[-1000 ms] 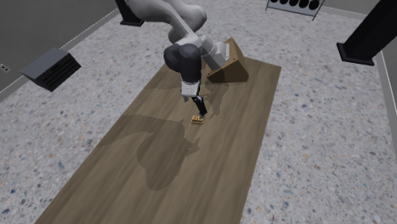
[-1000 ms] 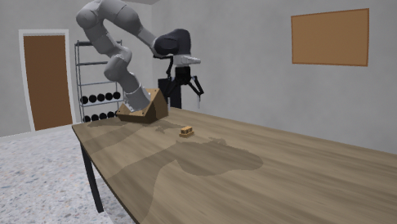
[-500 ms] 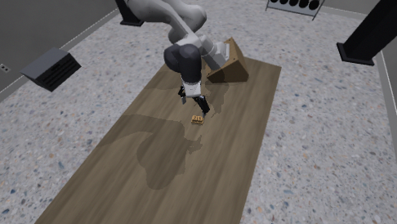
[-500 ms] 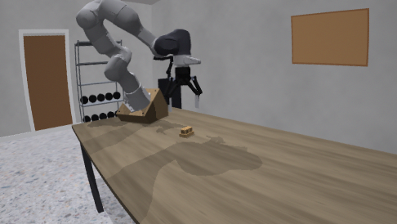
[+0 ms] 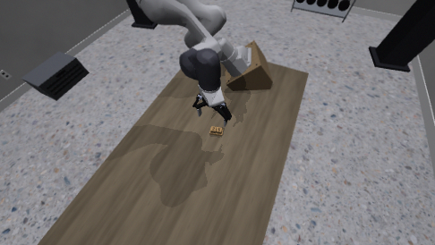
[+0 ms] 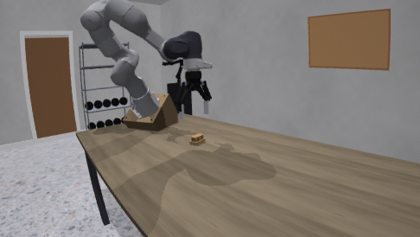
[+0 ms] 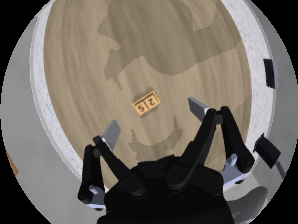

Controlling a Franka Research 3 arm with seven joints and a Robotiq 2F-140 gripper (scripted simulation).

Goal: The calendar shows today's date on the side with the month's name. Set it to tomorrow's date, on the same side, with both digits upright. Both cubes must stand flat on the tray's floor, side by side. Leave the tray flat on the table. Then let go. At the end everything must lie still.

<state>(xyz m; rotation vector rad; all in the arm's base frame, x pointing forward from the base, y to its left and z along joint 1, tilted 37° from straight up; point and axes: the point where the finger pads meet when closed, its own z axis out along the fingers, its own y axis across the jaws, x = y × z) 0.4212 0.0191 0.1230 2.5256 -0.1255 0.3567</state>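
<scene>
My hand is 120 mm above the cube. Also, from my hand: tray (140 mm below, 20 mm to the left).
</scene>
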